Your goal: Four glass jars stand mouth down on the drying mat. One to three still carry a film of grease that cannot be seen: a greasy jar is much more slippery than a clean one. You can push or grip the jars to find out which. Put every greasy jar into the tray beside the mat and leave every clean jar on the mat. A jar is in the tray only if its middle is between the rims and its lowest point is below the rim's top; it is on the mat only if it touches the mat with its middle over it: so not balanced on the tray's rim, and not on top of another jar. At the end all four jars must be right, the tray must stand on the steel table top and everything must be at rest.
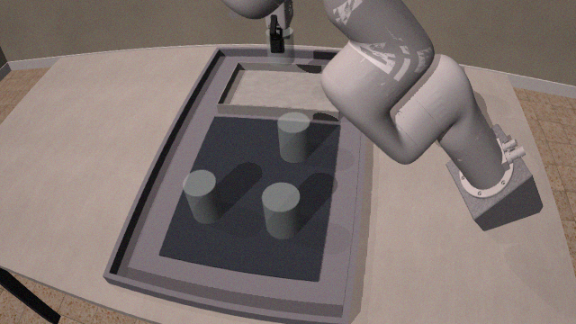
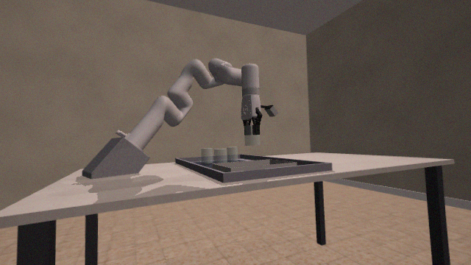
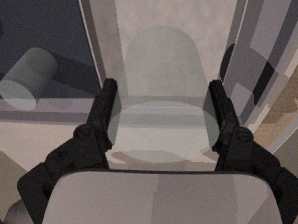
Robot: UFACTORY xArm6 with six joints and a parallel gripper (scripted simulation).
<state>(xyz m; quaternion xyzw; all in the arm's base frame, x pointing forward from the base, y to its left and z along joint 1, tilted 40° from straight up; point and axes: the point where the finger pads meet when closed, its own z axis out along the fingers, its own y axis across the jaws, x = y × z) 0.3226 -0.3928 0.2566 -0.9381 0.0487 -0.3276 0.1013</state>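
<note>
Now: the tray 16 cm below my hand. The rest, counted from my hand: dark drying mat 32 cm to the left, 16 cm below, 1 cm ahead.
</note>
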